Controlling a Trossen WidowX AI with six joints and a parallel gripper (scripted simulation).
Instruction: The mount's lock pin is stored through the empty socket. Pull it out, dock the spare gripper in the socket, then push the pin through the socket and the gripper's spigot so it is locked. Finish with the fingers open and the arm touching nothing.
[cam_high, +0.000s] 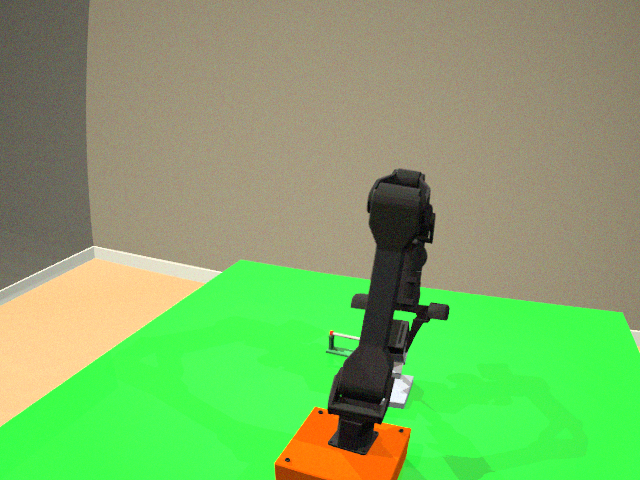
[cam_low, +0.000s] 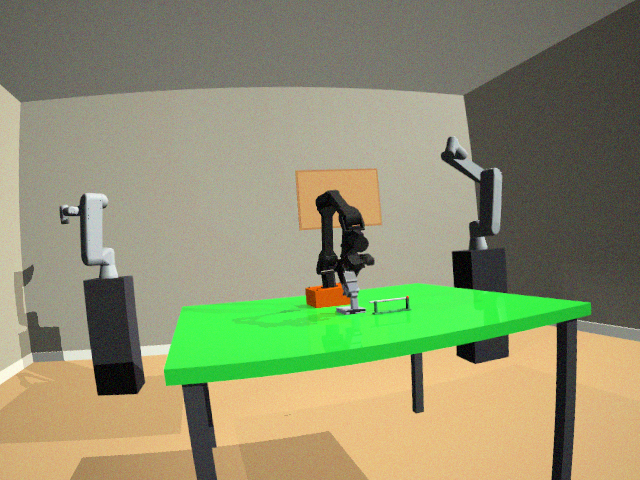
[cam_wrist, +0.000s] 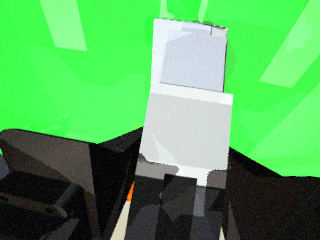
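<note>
Now: gripper tip 1 cm short of the spare gripper and 1 cm below it. Round my gripper tip: pin cradle 13 cm ahead, 12 cm to the left, 9 cm below; then socket 3 cm ahead, 6 cm below.
</note>
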